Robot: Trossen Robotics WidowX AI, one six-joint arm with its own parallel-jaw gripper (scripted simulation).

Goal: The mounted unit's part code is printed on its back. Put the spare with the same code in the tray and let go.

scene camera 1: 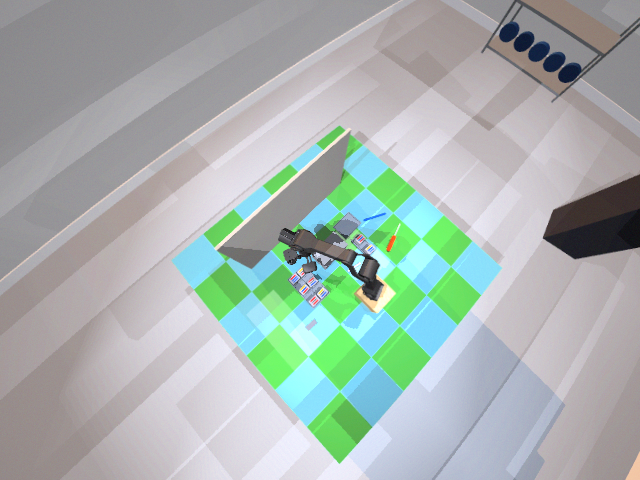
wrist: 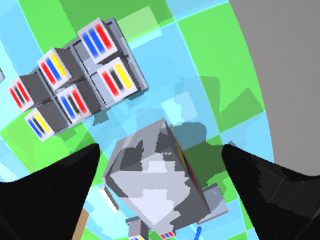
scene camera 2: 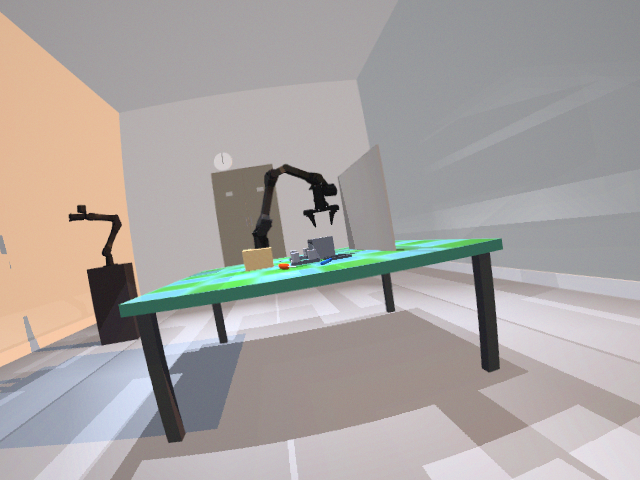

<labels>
same spot on tall grey panel: (wrist: 276,43) = (scene camera 2: 358,237)
</labels>
